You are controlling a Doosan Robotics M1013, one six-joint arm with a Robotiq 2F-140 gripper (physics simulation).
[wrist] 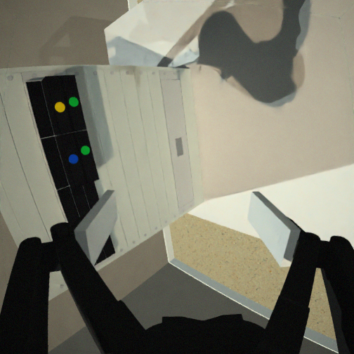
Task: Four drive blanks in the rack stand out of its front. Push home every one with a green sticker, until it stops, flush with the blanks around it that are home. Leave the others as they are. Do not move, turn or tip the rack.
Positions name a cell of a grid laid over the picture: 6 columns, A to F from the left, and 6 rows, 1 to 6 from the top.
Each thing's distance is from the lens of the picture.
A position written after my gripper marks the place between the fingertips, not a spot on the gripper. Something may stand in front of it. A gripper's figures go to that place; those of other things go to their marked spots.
my gripper (D4): 0.19 m
rack (B3): 0.49 m
